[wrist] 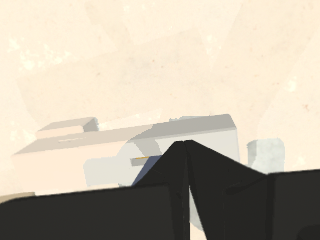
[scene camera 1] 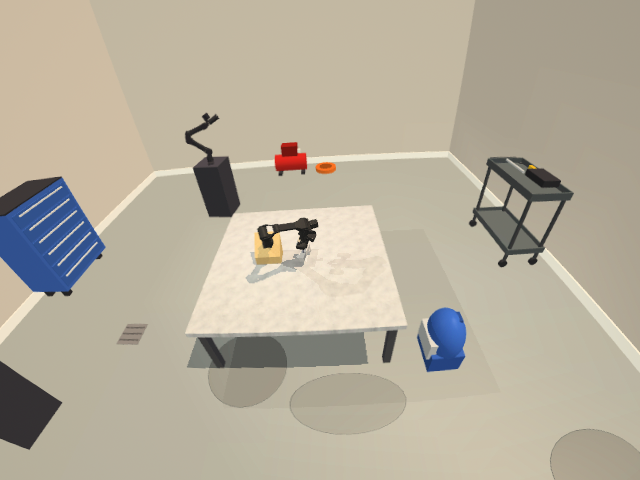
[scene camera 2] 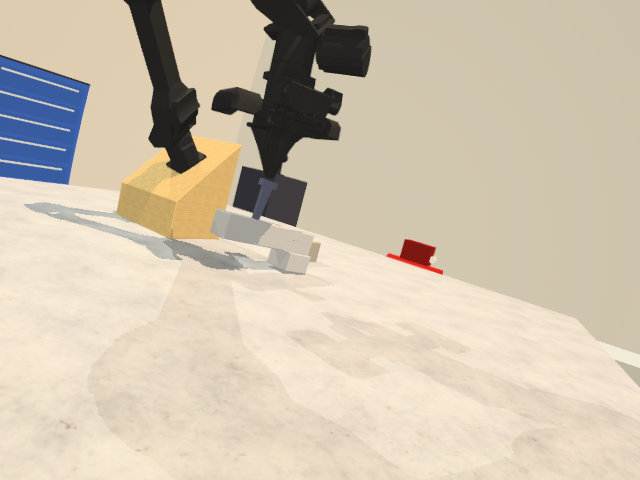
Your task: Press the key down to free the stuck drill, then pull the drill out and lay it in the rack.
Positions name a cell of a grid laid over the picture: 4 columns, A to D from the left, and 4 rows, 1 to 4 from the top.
Labels:
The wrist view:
gripper: C3
grey block: A3
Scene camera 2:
gripper: B2
grey block: B3

